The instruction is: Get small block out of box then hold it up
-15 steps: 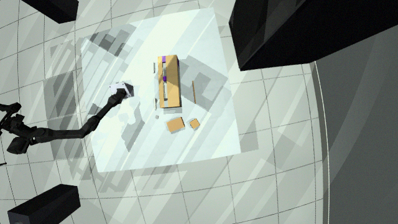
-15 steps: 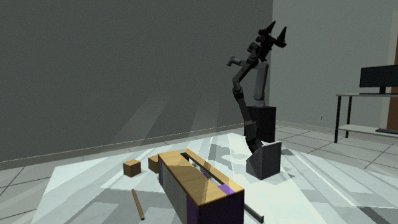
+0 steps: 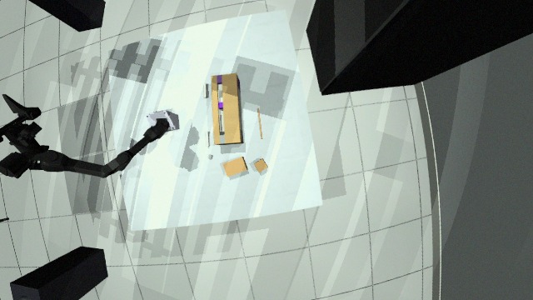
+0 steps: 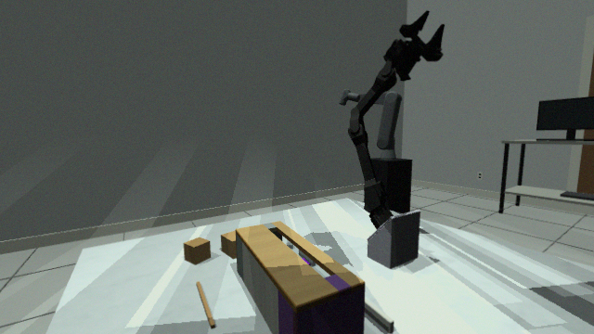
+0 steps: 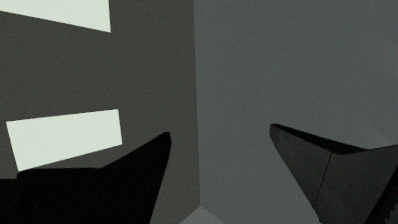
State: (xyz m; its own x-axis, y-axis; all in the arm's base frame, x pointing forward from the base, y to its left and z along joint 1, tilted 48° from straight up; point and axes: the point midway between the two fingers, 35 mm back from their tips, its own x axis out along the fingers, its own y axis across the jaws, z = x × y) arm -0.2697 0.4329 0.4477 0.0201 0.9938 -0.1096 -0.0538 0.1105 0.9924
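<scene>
The purple block is 690 mm below my gripper tip, 540 mm ahead of it and 100 mm to the left of it. Round my gripper tip: wooden-topped box (710 mm below, 530 mm ahead, 70 mm to the left); then grey piece (770 mm below, 450 mm ahead, 190 mm to the right); then thin wooden stick (770 mm below, 750 mm ahead).
</scene>
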